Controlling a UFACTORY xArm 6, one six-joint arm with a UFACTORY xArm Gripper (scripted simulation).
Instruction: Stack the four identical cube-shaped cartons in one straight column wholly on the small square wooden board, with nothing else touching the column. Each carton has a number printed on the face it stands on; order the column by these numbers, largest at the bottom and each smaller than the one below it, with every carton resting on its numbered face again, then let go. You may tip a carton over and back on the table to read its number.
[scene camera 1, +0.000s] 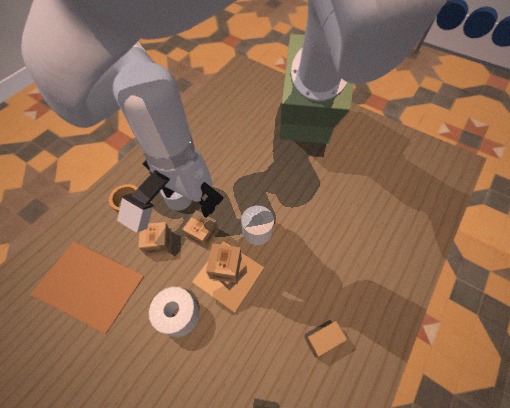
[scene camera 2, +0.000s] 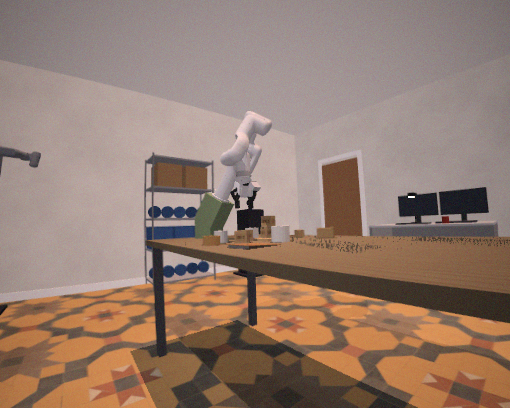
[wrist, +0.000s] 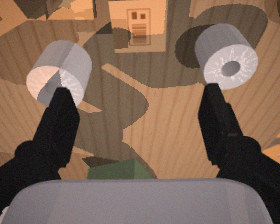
Scene:
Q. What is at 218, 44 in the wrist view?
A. A white roll.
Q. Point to a white roll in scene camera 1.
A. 163, 306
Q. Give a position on an orange board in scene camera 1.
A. At 84, 284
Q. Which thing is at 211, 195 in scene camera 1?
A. My gripper.

